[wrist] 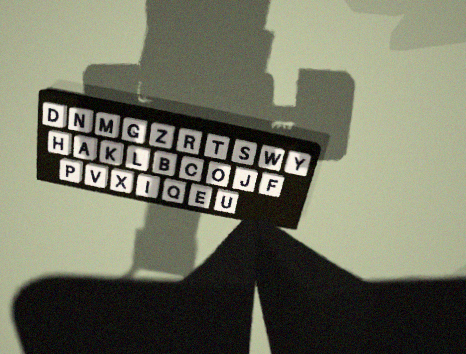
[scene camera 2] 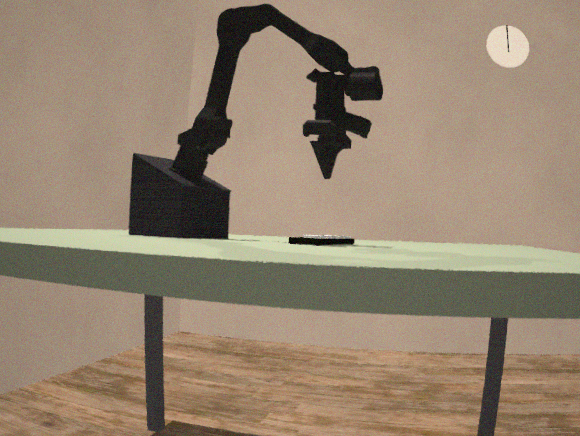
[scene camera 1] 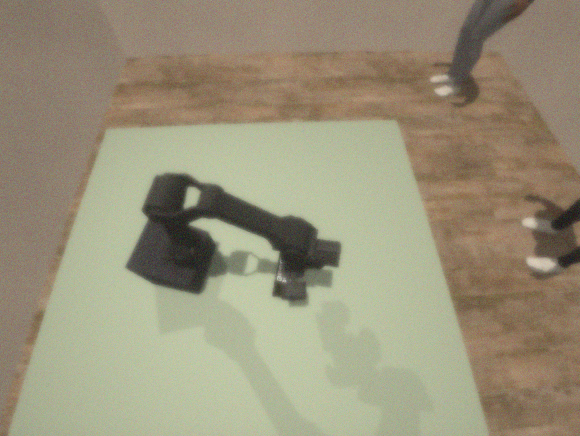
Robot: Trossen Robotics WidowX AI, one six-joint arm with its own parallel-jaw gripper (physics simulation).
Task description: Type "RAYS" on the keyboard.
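Places are measured from the arm's base along level axes (x ahead, y right, z down), in centimetres.
Where they show: gripper, fingertip midpoint: [wrist: 253, 232] [scene camera 2: 326, 179] [scene camera 1: 291, 271]; arm's base, origin of the base link: [scene camera 2: 184, 173] [scene camera 1: 174, 252].
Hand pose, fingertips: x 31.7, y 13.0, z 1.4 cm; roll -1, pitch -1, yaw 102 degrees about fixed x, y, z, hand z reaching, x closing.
Note:
Things, the pixels of their top centre, and the offset from my fingertips.
- black keyboard, middle of its top: [wrist: 170, 165] [scene camera 2: 324, 235] [scene camera 1: 287, 266] dz +11.0, dx -0.1, dy -4.9 cm
- R key, middle of its top: [wrist: 188, 142] dz +11.0, dx +1.2, dy -3.4 cm
- S key, middle of its top: [wrist: 244, 153] dz +11.0, dx -0.2, dy +0.1 cm
- Y key, middle of its top: [wrist: 298, 164] dz +11.0, dx -1.6, dy +3.5 cm
A black keyboard [scene camera 2: 321, 241] [wrist: 268, 212] with white letter keys lies flat on the table. In the wrist view the R key [wrist: 189, 142] and the S key [wrist: 244, 153] are in the top row, the A key [wrist: 84, 148] is in the middle row near the left, and the Y key [wrist: 298, 163] is at the top row's right end. In scene camera 1 the arm hides most of the keyboard. My gripper [scene camera 2: 327, 177] [wrist: 253, 232] is shut and empty, with its tips pointing down, well above the keyboard and apart from it.
The pale green table [scene camera 1: 150, 380] [scene camera 2: 400, 290] bears the arm's dark base [scene camera 1: 170, 260] [scene camera 2: 177, 202]. Arm shadows fall on the table and across the keyboard's surroundings. In scene camera 1, two people's legs [scene camera 1: 467, 50] [scene camera 1: 567, 217] show on the wooden floor beyond the table.

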